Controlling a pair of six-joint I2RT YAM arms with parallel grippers.
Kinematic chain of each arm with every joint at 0, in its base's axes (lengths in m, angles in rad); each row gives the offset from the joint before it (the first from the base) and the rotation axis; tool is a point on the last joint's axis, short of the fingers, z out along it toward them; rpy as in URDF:
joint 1: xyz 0 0 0.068 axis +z
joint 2: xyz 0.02 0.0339 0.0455 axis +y
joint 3: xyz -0.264 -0.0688 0 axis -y
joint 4: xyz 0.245 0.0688 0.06 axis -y
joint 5: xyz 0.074 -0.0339 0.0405 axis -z
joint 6: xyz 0.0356 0 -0.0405 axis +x
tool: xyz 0 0 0 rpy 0 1.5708 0
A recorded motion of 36 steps. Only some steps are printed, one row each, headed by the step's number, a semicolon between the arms.
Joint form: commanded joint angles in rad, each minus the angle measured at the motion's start. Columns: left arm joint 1, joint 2, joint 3, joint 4, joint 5, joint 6; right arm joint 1, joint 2, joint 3, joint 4, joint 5, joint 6.
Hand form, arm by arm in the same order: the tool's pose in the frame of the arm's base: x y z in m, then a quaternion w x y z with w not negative. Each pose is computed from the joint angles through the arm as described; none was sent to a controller.
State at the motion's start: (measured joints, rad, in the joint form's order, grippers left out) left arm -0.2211 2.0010 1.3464 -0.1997 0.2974 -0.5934; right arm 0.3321 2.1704 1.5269 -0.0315 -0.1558 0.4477
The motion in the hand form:
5: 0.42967 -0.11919 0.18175 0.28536 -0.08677 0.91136 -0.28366; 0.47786 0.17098 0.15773 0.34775 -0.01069 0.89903 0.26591
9: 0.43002 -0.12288 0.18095 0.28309 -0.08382 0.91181 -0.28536; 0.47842 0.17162 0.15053 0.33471 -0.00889 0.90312 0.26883
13: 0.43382 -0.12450 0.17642 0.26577 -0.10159 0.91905 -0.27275; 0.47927 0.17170 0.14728 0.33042 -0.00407 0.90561 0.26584
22: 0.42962 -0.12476 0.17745 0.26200 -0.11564 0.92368 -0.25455; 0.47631 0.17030 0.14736 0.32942 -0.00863 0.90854 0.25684
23: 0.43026 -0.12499 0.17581 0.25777 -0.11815 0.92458 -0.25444; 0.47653 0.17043 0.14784 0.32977 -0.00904 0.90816 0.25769
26: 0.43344 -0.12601 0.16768 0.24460 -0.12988 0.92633 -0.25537; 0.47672 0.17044 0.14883 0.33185 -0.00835 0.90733 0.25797
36: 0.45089 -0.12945 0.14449 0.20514 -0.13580 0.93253 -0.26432; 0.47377 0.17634 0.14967 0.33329 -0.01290 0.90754 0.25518
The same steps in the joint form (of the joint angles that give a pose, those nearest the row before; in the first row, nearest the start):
5: -0.0243 0.0223 0.0617 0.0218 0.0232 0.0258; -0.0069 0.0921 0.1313 -0.0575 -0.1094 -0.0212
9: -0.0320 0.0284 0.0679 0.0202 0.0247 0.0243; -0.0069 0.1090 0.1375 -0.0697 -0.1219 -0.0151
13: -0.0351 0.0560 0.1046 -0.0318 0.0019 0.0013; -0.0069 0.1183 0.1437 -0.0774 -0.1158 -0.0089
22: -0.0412 0.0436 0.0985 -0.0610 -0.0397 -0.0141; -0.0069 0.1075 0.1298 -0.0866 -0.1049 -0.0258
23: -0.0412 0.0499 0.1032 -0.0672 -0.0381 -0.0186; -0.0069 0.1076 0.1314 -0.0867 -0.1065 -0.0258
26: -0.0412 0.0774 0.1169 -0.0748 -0.0335 -0.0416; -0.0069 0.1060 0.1314 -0.0836 -0.1049 -0.0243
36: -0.0351 0.1894 0.2136 -0.1239 0.0155 -0.0525; 0.0069 0.1014 0.1268 -0.0820 -0.0927 -0.0258

